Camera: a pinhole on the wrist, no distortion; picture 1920 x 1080 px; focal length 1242.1 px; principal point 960.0 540.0 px. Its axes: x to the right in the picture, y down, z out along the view. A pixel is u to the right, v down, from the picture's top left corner.
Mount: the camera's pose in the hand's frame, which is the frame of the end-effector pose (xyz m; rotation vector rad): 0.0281 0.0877 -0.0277 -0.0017 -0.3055 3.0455
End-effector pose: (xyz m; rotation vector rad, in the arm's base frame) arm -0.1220 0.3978 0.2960 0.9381 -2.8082 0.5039
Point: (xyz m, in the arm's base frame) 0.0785 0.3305 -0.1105
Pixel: 1608.9 764.9
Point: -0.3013 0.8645 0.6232
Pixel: behind the camera
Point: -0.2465 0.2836 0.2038
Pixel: 88.9 771.1
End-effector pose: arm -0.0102 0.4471 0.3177 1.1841 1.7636 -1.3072
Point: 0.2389 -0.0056 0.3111
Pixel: 1713.2 59.5
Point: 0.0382 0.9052 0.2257
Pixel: behind the camera
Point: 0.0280 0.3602 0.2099
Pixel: 728.9 449.8
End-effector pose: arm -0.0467 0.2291 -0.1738 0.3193 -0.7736 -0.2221
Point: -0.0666 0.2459 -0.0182
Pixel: 493.3 404.3
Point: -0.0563 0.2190 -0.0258
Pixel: 375.3 638.5
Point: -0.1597 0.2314 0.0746
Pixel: 722.2 290.6
